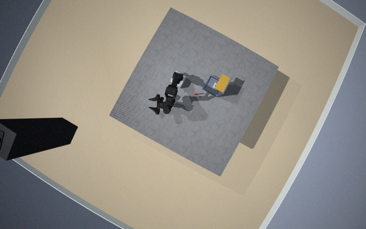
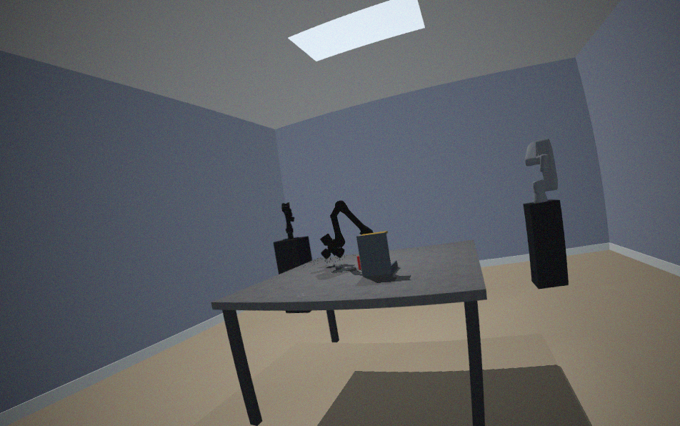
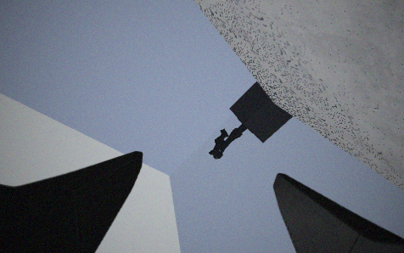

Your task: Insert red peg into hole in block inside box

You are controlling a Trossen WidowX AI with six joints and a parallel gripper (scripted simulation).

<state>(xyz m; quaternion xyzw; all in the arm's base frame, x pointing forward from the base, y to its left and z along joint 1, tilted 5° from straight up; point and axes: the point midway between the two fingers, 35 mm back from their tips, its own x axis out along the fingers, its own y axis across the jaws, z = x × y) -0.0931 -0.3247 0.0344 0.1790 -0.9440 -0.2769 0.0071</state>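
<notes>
Now: the red peg 34 cm ahead of my gripper tip, 29 cm to the left of it and 8 cm below it. Also, from my gripper tip: orange roof: 50 cm ahead, 45 cm to the left, 9 cm above.
</notes>
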